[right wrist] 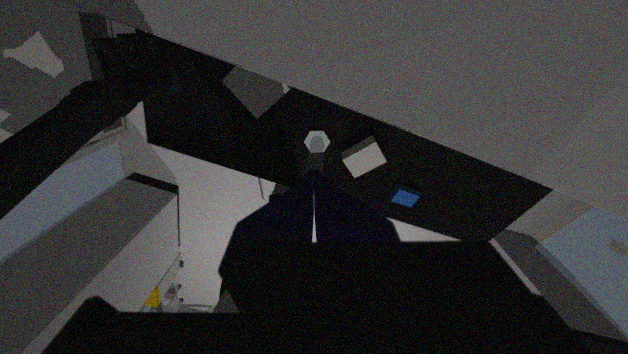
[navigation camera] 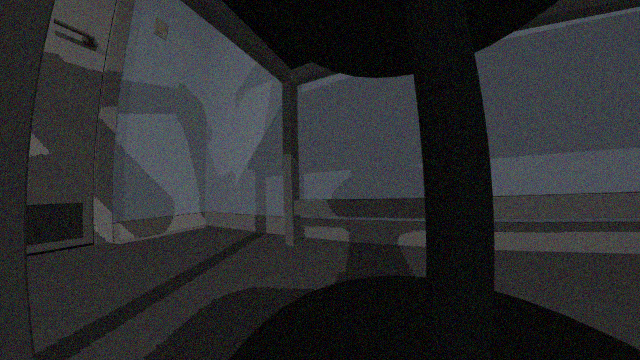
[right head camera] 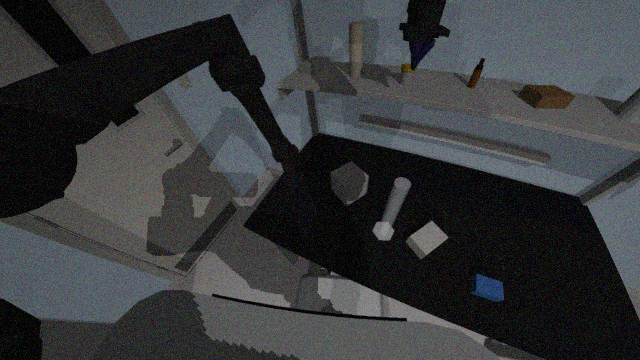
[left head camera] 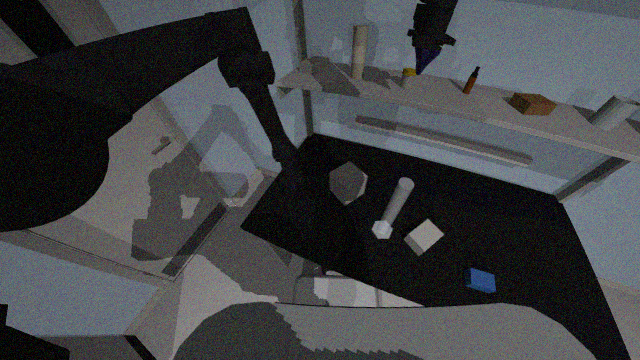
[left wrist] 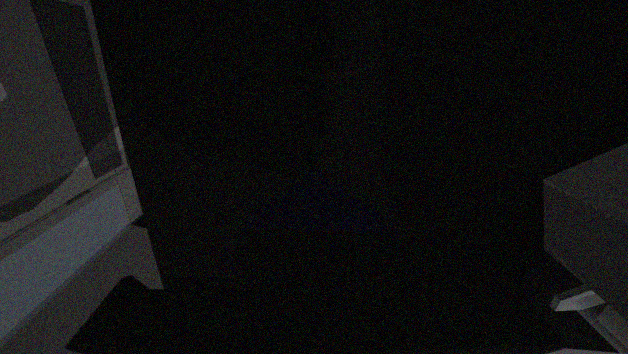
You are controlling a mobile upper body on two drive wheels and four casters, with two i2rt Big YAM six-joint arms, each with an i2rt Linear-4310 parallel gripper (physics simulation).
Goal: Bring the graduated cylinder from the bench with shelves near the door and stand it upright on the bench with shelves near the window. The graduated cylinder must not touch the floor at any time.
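Places are measured from the left arm's base along level axes (x right, y ahead, z up), in metres.
Where they show: left gripper, fingertip midpoint: point(right wrist: 182, 75) point(right head camera: 297, 188) point(left head camera: 294, 188) point(left wrist: 314, 176); right gripper, fingertip midpoint: point(right wrist: 313, 177) point(right head camera: 412, 69) point(left head camera: 417, 74).
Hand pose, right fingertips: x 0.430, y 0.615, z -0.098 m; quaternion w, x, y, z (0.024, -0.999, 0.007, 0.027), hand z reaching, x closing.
Observation:
After its pixels a point has its place.
The clear graduated cylinder point(left head camera: 397, 200) {x 0.397, y 0.391, z -0.389 m} point(right head camera: 395, 202) {x 0.401, y 0.389, z -0.392 m} point(left wrist: 580, 301) {x 0.387, y 0.414, z -0.637 m} point(right wrist: 317, 142) {x 0.414, y 0.433, z -0.584 m} stands upright on its hexagonal base on the black bench top point(left head camera: 520, 225) {x 1.093, y 0.420, z -0.648 m} point(right head camera: 525, 240) {x 1.011, y 0.371, z -0.648 m}. In the left wrist view part of it shows at the lower right. My left gripper point(left head camera: 302, 192) {x 0.000, y 0.625, z -0.648 m} point(right head camera: 299, 187) {x 0.000, y 0.625, z -0.648 m} point(left wrist: 314, 176) {x 0.000, y 0.625, z -0.648 m} is shut and empty, low over the bench's left end, left of the cylinder and apart from it; its fingers are nearly lost against the black. My right gripper point(left head camera: 419, 71) {x 0.430, y 0.615, z -0.098 m} point(right head camera: 413, 66) {x 0.430, y 0.615, z -0.098 m} point(right wrist: 313, 177) {x 0.430, y 0.615, z -0.098 m} is shut and empty, high in front of the shelf. The window bench cannot be made out.
A grey block point(left head camera: 346, 182) {x 0.254, y 0.565, z -0.518 m} point(left wrist: 590, 215) {x 0.188, y 0.613, z -0.618 m} stands between left gripper and cylinder. A white block point(left head camera: 425, 235) {x 0.565, y 0.359, z -0.590 m} and a blue box point(left head camera: 481, 280) {x 0.742, y 0.189, z -0.608 m} lie to its right. The shelf point(left head camera: 450, 107) {x 0.569, y 0.611, z -0.191 m} above holds a tan cylinder point(left head camera: 358, 52) {x 0.285, y 0.820, z -0.093 m}, bottles and a brown box point(left head camera: 535, 105) {x 0.846, y 0.597, z -0.157 m}. A door point(navigation camera: 70, 90) {x -0.855, y 0.824, z -0.741 m} is at the left.

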